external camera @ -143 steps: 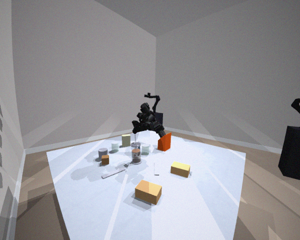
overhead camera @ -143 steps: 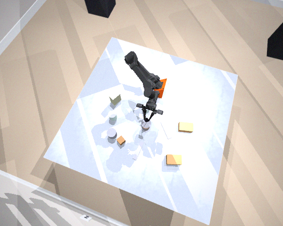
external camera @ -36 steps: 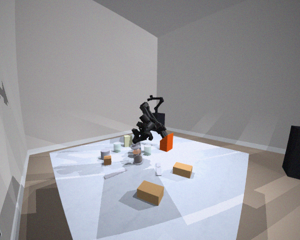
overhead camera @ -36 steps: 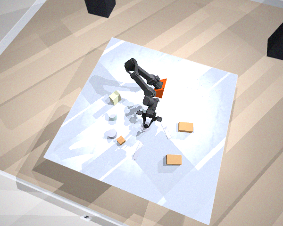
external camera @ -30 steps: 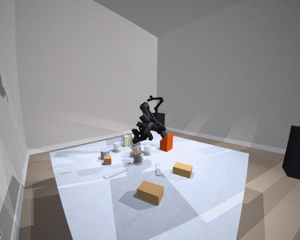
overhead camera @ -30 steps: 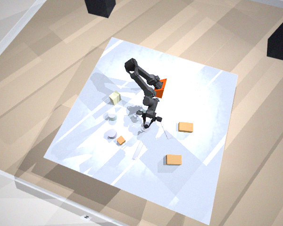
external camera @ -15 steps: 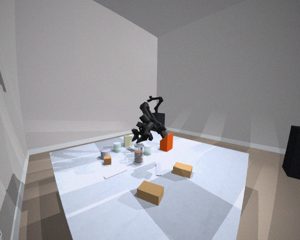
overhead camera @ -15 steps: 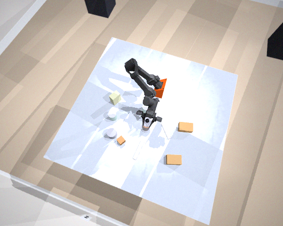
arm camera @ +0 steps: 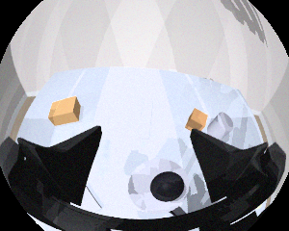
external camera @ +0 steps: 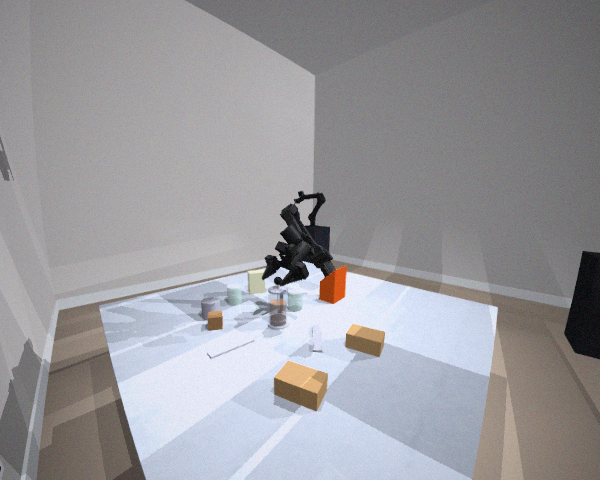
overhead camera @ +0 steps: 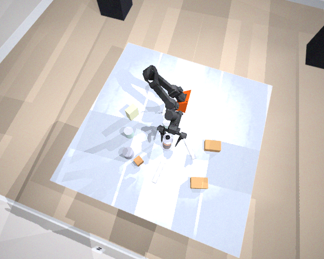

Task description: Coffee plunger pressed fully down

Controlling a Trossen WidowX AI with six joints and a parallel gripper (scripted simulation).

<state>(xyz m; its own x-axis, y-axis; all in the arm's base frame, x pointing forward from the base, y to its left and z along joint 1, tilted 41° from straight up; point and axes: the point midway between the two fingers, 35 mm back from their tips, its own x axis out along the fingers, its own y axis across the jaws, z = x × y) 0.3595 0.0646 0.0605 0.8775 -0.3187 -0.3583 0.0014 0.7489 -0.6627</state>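
My gripper tip is 60 mm past the coffee press, 30 mm to the left of it and 100 mm above it. Round my gripper tip: grey cylinder (100 mm ahead, 250 mm to the right, 150 mm below); then pale yellow block (200 mm behind, 340 mm to the right, 130 mm below).
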